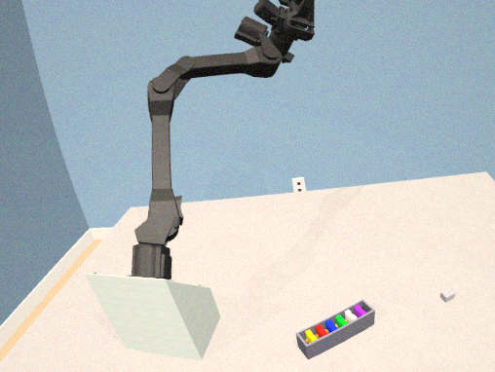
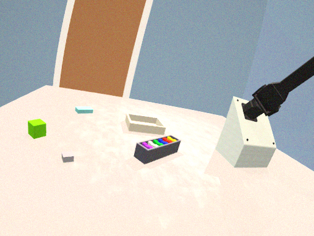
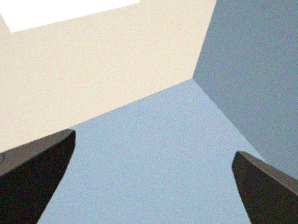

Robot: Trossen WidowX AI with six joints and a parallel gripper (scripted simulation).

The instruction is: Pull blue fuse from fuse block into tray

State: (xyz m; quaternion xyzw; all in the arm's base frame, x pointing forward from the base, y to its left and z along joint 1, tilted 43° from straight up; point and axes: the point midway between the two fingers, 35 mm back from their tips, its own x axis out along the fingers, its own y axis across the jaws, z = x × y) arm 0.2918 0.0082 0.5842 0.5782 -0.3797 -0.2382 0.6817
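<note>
My gripper tip is 590 mm above the blue fuse, 360 mm to the left of it and 10 mm past it. The rest, counted from my gripper tip: beige tray (610 mm below, 550 mm to the right, 10 mm ahead); light blue flat block (610 mm to the right, 610 mm below, 250 mm ahead).
</note>
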